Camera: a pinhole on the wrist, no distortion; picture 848 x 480 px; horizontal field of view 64.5 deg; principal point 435.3 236.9 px. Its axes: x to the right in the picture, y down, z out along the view. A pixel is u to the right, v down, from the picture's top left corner.
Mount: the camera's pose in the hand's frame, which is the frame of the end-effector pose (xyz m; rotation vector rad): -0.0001 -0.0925 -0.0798 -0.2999 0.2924 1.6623
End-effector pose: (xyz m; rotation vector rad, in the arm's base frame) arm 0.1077 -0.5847 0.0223 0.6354 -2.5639 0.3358
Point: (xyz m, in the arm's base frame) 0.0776 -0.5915 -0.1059
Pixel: 546 318
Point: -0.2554 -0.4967 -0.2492
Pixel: 671 48
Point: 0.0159 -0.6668 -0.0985
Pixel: 386 115
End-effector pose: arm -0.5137 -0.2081 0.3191 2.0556 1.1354 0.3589
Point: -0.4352 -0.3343 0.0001
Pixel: 80 305
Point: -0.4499 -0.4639 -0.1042
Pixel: 53 449
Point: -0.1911 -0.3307 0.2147
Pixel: 559 65
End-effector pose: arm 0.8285 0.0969 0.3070 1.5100 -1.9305 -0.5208
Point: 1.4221 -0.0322 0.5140
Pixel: behind the camera
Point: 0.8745 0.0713 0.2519
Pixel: 306 196
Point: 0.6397 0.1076 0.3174
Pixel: 792 131
